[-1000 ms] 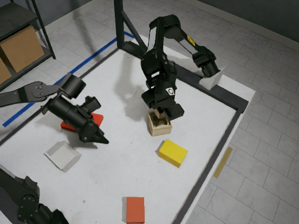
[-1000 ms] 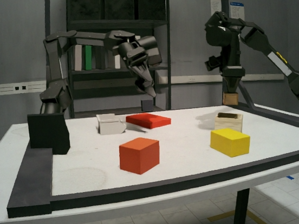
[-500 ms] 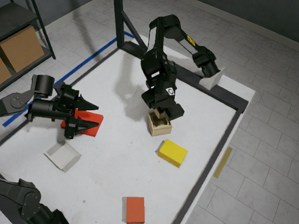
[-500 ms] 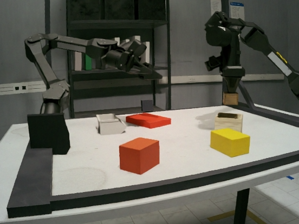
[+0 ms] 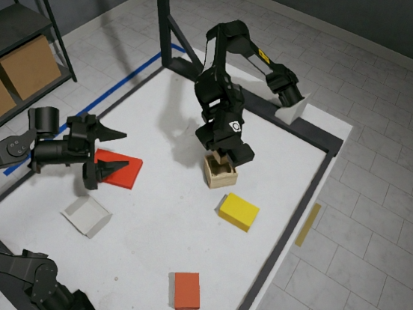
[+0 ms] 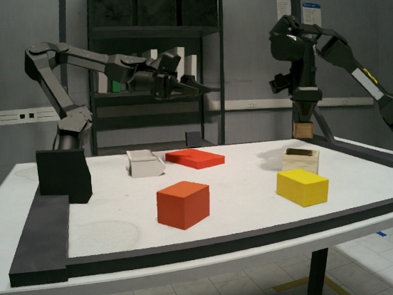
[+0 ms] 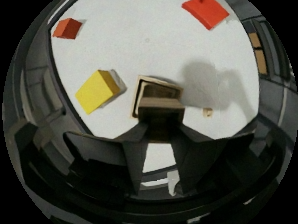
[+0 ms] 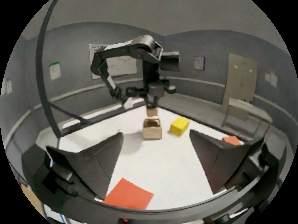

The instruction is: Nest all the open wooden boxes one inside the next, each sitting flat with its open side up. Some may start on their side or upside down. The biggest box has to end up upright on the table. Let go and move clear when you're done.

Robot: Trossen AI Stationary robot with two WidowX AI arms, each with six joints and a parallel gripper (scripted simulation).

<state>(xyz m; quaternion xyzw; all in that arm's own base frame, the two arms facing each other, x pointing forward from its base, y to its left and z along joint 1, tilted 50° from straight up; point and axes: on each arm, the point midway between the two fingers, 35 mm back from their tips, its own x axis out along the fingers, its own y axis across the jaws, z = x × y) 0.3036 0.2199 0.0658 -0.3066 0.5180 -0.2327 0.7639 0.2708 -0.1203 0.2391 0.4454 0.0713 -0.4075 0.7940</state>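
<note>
My left hand is 40 mm above the small wooden box. Round my left hand: medium wooden box (140 mm below); then biggest wooden box (140 mm below); then tiny wooden box (150 mm below, 130 mm behind, 90 mm to the left).
</note>
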